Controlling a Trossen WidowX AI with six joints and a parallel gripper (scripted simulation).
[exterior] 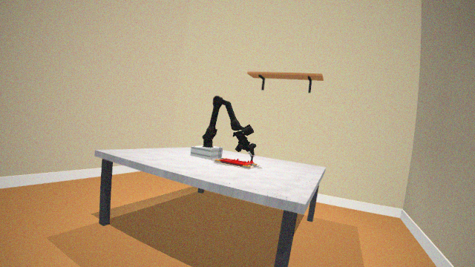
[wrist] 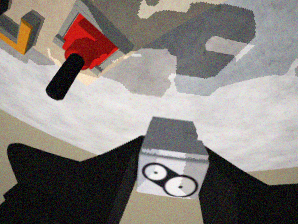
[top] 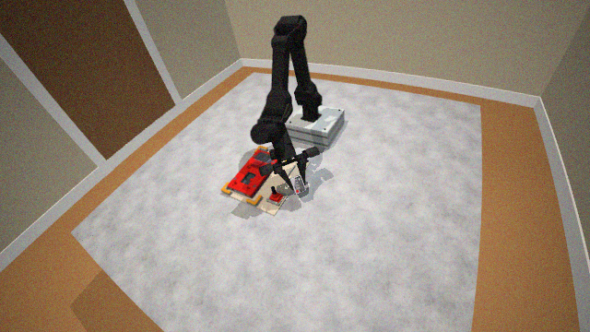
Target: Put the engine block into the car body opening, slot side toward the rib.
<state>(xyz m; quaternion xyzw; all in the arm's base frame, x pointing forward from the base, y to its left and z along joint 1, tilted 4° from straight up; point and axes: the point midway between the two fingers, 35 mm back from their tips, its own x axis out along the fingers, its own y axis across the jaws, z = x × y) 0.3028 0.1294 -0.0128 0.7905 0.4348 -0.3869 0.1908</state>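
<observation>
My gripper tip is 18 cm to the left of the tan base plate, 5 cm above it and 1 cm past it. From my gripper tip the other things lie so: grey engine block (1 cm to the right, 1 cm behind, 1 cm above).
</observation>
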